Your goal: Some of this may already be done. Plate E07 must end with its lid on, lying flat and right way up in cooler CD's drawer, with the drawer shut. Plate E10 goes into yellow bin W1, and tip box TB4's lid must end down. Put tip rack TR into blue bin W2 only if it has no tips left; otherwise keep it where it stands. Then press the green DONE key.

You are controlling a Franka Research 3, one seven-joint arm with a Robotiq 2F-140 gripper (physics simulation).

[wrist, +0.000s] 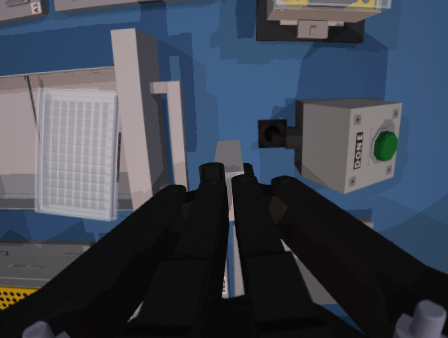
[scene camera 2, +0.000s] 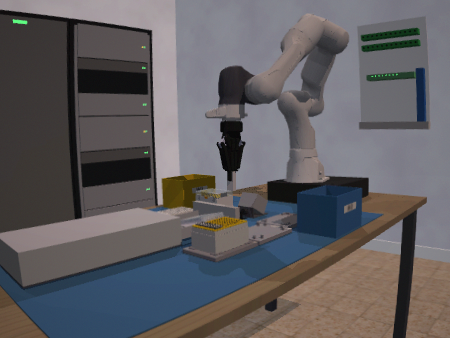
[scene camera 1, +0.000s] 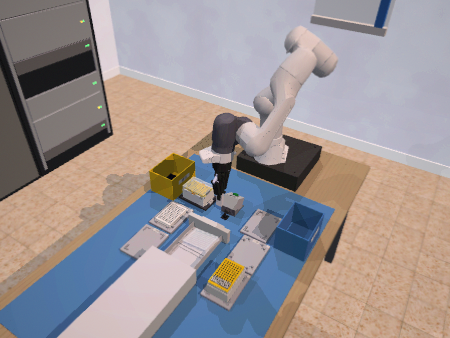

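Note:
My gripper [scene camera 1: 220, 201] [scene camera 2: 230, 190] [wrist: 230, 158] is shut and empty, above the mat between the open drawer and the DONE box. A clear-lidded plate [scene camera 1: 199, 239] [wrist: 79, 152] lies in cooler CD's drawer [scene camera 1: 209, 228] [wrist: 131, 112], slightly skewed; one end overlaps a side wall, and whether it lies flat is unclear. Another white plate [scene camera 1: 171, 214] stands beside the drawer. The tip box [scene camera 1: 198, 191] [wrist: 325, 11] has a clear lid over yellow racking. The yellow-topped tip rack [scene camera 1: 227, 274] [scene camera 2: 220, 231] has grey specks along one edge. The green DONE key [scene camera 1: 235, 194] [wrist: 385, 146] shows. Plate labels are unreadable.
The white cooler body [scene camera 1: 135, 295] [scene camera 2: 90, 240] stands behind the drawer. Yellow bin W1 [scene camera 1: 167, 185] [scene camera 2: 172, 195] is beyond the tip box; blue bin W2 [scene camera 1: 292, 239] [scene camera 2: 320, 212] is near the table edge. Grey tiles [scene camera 1: 145, 241] [scene camera 1: 248, 255] lie on both sides of the drawer.

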